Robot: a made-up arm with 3 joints.
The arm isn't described. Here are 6 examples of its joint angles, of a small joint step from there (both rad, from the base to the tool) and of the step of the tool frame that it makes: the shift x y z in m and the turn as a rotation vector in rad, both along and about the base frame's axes.
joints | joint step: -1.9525 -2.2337 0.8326 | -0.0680 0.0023 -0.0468
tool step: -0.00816 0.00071 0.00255 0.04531 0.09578 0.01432
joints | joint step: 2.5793 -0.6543 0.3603 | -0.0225 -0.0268 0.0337
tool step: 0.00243 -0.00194 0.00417 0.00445 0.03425 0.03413
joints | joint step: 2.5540 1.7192 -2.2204 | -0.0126 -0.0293 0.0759
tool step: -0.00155 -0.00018 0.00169 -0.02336 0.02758 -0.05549
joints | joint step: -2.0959 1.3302 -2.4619 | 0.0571 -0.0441 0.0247
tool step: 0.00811 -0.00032 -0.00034 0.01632 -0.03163 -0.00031
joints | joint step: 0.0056 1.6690 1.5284 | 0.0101 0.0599 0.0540
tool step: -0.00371 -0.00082 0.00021 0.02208 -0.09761 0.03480
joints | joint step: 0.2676 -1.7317 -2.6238 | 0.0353 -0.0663 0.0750
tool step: -0.00305 -0.00282 0.00325 -0.00026 -0.00553 -0.07477
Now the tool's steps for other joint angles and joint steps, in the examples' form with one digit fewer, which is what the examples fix.
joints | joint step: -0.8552 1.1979 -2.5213 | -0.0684 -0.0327 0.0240
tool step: -0.0008 0.0040 -0.0102 0.0233 0.0800 0.0415
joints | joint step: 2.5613 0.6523 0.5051 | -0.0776 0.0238 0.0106
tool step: 0.0023 -0.0042 0.0118 -0.0128 0.0595 0.0210
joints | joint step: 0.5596 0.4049 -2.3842 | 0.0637 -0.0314 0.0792
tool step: -0.0086 -0.0001 0.0051 0.0176 -0.0475 0.0434
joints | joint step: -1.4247 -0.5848 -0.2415 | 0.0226 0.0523 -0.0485
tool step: 0.0063 -0.0012 0.0016 0.0085 -0.0697 -0.0005
